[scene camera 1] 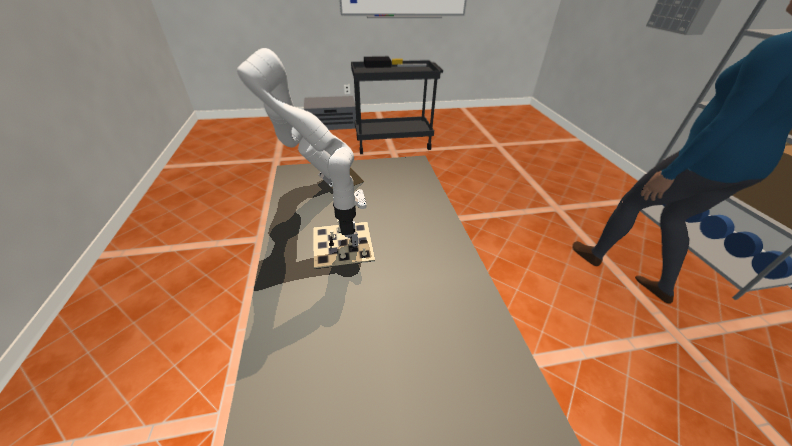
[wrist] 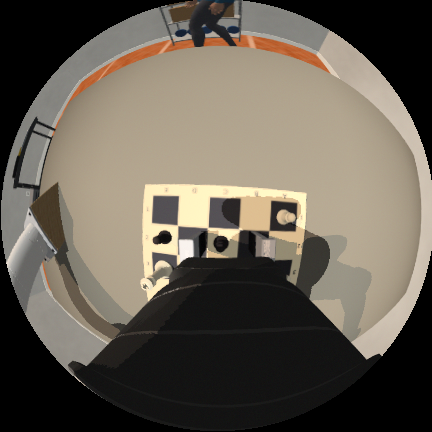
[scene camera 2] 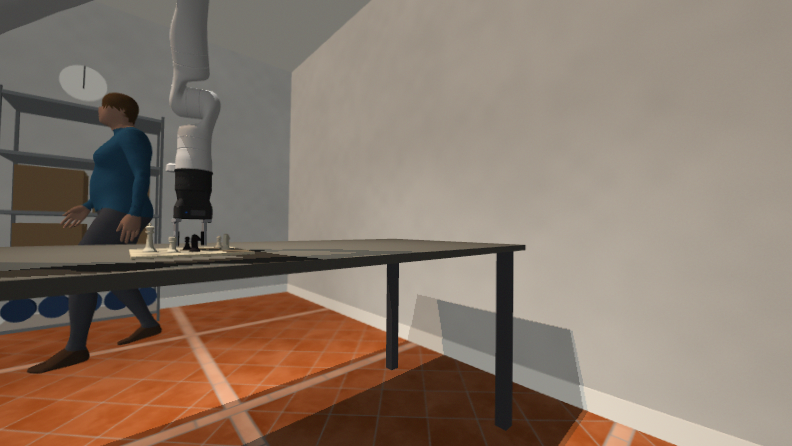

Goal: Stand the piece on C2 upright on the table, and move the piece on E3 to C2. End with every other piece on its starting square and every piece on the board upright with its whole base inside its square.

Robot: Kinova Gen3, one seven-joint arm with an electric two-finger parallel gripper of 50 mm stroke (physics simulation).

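Frame: origin at the arm's base, x right, y ahead, z up, level; metres.
Seen in the pictures: gripper, between the fingertips: point(scene camera 1: 354, 240) point(wrist: 226, 240) point(scene camera 2: 190, 245); arm's base, origin of its link: point(wrist: 36, 238).
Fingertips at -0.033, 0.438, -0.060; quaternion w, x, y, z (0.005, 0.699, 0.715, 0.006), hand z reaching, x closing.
Note:
Pixels of each thing's middle, then the offset from my fingertips to it, as dx, dy, dz. Level surfaces: height alone.
- C2, middle of its body: point(wrist: 220, 245) point(scene camera 2: 187, 243) +0.004, -0.007, +0.007
- E3, middle of its body: point(wrist: 154, 276) point(scene camera 2: 149, 237) +0.045, -0.084, +0.022
- black piece, middle of its body: point(wrist: 159, 238) +0.000, -0.080, +0.007
- white piece, middle of its body: point(wrist: 287, 216) point(scene camera 1: 364, 250) -0.028, +0.071, +0.007
- black knight, middle of its body: point(scene camera 2: 195, 242) point(scene camera 1: 331, 240) +0.086, -0.006, +0.011
- table, height of its surface: dz -0.015
My gripper point(scene camera 1: 354, 240) point(scene camera 2: 191, 238) point(wrist: 226, 240) points down, open, low over the board point(scene camera 1: 315, 252) point(scene camera 2: 137, 255) point(wrist: 147, 212). Its fingers stand apart on either side of the black piece on C2 point(scene camera 2: 186, 243) point(wrist: 220, 243), with nothing gripped; that piece looks upright. The tall white piece on E3 point(scene camera 2: 149, 240) point(wrist: 162, 270) stands upright, left of the fingers in the wrist view. In scene camera 1 the gripper and arm hide the E3 piece, and the C2 piece is not clearly visible.
A black piece point(wrist: 162, 237) stands on E2 and a white piece point(scene camera 1: 364, 253) point(wrist: 286, 216) on A1. A black knight point(scene camera 1: 331, 240) point(scene camera 2: 195, 242) stands nearby, with white pieces point(scene camera 1: 343, 255) point(scene camera 2: 171, 243) point(scene camera 2: 225, 241). The table point(scene camera 1: 399, 343) bears the board. A person point(scene camera 1: 737, 110) stands beyond its side.

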